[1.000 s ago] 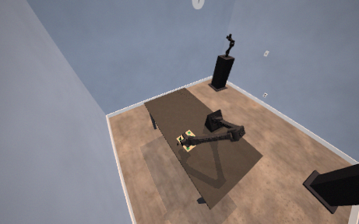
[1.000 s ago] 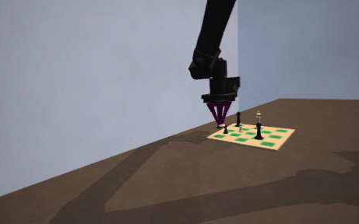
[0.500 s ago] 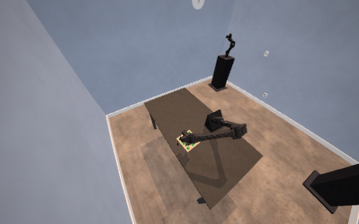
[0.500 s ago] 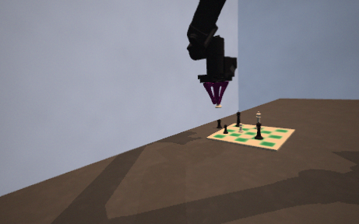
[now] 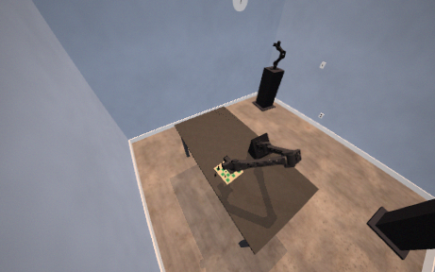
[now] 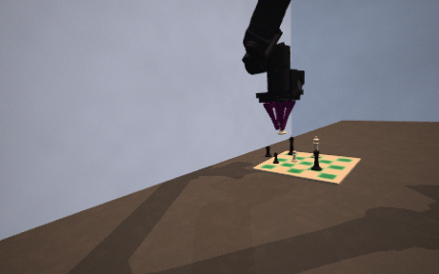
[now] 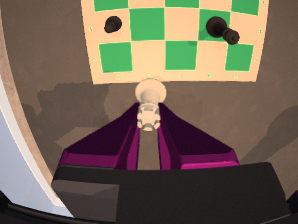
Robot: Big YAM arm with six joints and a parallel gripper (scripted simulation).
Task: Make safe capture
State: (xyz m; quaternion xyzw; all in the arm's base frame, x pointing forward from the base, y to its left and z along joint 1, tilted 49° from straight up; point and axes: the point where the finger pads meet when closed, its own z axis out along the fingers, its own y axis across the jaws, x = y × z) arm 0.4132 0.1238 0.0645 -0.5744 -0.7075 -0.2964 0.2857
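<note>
Right now my hand is 10 mm short of the white pawn, 80 mm to the left of it and 100 mm above it. Round my hand: tall white piece 10 mm behind, 160 mm to the right, 80 mm below; then chessboard 20 mm behind, 80 mm to the right, 120 mm below; then tall black piece 70 mm ahead, 140 mm to the right, 80 mm below.
</note>
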